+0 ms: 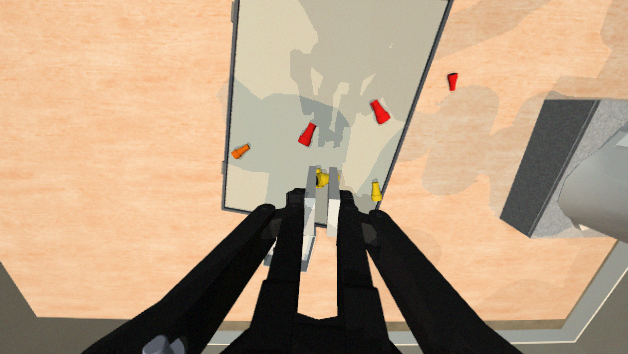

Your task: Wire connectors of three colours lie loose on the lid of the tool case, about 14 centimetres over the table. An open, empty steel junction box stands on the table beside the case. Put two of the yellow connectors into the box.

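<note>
My gripper (pixel 322 180) is shut on a yellow connector (pixel 322 180), low at the near end of the pale tool case lid (pixel 360 30). More yellow shows at the fingertips, so a second connector may be there; the fingers hide much of it. Whether the held piece touches the lid cannot be told. Another yellow connector (pixel 376 192) lies on the lid near its right edge. The steel junction box (pixel 308 254) stands below the lid's near edge, mostly hidden behind the left finger.
Two red connectors (pixel 307 134) (pixel 380 112) and an orange connector (pixel 240 151) lie on the lid. A smaller-looking red connector (pixel 452 81) lies on the wooden table (pixel 115 125) to the right. A dark grey block (pixel 550 160) with a light grey rounded body stands at the far right.
</note>
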